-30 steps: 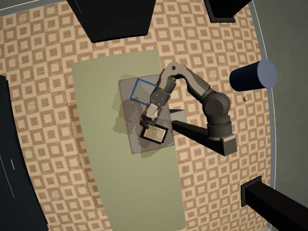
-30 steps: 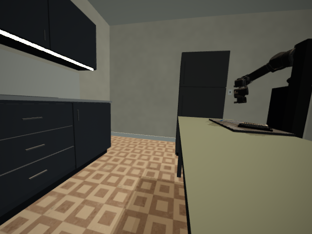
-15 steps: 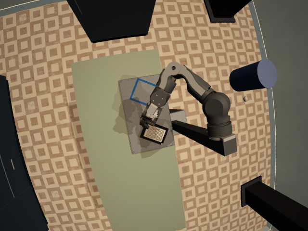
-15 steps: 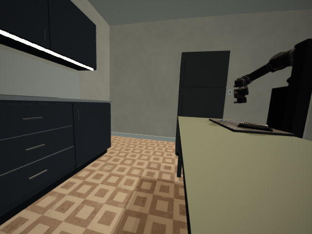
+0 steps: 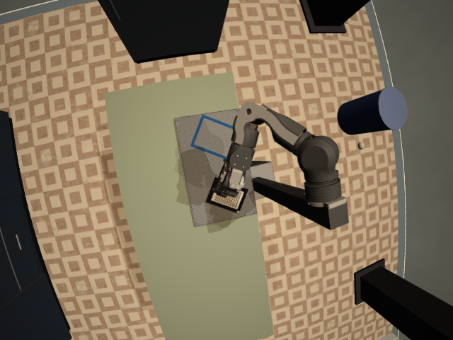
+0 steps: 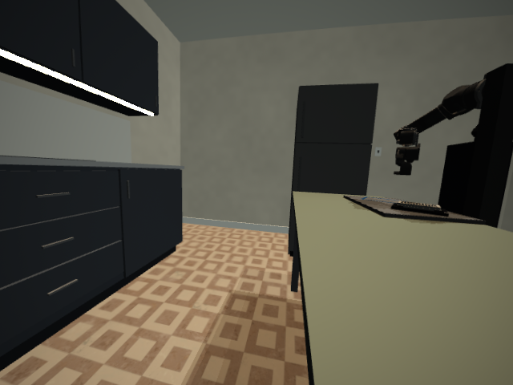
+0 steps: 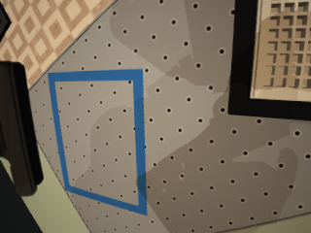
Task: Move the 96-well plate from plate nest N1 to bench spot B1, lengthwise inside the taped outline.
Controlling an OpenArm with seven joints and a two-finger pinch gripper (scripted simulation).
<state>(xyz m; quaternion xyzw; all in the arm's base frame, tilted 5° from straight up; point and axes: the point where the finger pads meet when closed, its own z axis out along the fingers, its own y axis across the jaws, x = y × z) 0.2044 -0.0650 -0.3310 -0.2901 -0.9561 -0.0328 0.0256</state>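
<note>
Now: hand 120 mm above the cream 96-well plate, 100 mm to the right of it and 10 mm past it. The rest, counted from my hand: black plate nest N1 (130 mm below, 100 mm to the left, 10 mm behind).
</note>
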